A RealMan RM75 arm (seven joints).
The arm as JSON. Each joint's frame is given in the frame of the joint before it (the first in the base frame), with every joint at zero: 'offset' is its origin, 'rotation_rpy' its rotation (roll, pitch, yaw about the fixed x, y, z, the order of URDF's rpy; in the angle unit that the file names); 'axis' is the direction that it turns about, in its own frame. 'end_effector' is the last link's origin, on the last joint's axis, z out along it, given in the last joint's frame.
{
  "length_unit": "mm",
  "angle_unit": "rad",
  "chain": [
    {
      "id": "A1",
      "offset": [
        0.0,
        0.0,
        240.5
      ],
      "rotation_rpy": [
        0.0,
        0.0,
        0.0
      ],
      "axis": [
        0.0,
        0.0,
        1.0
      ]
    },
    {
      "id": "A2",
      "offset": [
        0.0,
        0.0,
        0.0
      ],
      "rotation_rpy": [
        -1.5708,
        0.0,
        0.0
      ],
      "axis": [
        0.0,
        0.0,
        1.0
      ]
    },
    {
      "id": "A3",
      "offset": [
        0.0,
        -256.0,
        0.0
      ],
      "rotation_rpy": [
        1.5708,
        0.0,
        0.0
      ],
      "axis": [
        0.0,
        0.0,
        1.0
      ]
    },
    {
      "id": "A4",
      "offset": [
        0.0,
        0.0,
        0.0
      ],
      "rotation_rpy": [
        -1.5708,
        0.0,
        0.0
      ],
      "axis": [
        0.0,
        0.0,
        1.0
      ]
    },
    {
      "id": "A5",
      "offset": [
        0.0,
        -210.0,
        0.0
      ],
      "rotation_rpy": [
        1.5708,
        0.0,
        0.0
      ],
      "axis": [
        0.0,
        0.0,
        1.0
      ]
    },
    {
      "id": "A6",
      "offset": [
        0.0,
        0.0,
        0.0
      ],
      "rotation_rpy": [
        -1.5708,
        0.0,
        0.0
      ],
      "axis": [
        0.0,
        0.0,
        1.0
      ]
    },
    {
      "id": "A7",
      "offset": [
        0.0,
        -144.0,
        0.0
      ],
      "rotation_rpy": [
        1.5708,
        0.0,
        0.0
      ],
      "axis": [
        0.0,
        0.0,
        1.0
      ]
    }
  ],
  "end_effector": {
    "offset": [
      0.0,
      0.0,
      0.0
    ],
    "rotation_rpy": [
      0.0,
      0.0,
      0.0
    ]
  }
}
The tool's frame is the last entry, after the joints.
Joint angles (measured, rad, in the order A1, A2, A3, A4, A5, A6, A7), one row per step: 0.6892 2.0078 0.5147 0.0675 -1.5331 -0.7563 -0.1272; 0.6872 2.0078 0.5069 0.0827 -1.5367 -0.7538 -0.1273; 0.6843 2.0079 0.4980 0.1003 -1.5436 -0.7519 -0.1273; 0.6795 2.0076 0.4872 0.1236 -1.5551 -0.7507 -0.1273; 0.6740 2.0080 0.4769 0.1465 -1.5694 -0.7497 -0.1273; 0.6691 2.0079 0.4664 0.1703 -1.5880 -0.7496 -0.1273; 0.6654 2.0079 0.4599 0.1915 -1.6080 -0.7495 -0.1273; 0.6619 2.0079 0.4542 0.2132 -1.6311 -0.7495 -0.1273; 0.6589 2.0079 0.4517 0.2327 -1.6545 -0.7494 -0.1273; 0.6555 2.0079 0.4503 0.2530 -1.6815 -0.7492 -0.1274
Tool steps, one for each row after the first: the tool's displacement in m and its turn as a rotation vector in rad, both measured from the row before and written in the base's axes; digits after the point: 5 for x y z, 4 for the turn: -0.00261 -0.00022 -0.00483 -0.0155 0.0059 0.0079; -0.00310 -0.00056 -0.00573 -0.0190 0.0054 0.0106; -0.00393 -0.00116 -0.00730 -0.0248 0.0059 0.0147; -0.00394 -0.00172 -0.00767 -0.0263 0.0049 0.0153; -0.00474 -0.00167 -0.00782 -0.0284 0.0027 0.0194; -0.00470 -0.00142 -0.00691 -0.0252 0.0023 0.0188; -0.00517 -0.00155 -0.00707 -0.0264 0.0015 0.0209; -0.00488 -0.00142 -0.00618 -0.0231 0.0014 0.0196; -0.00519 -0.00169 -0.00640 -0.0245 0.0006 0.0215
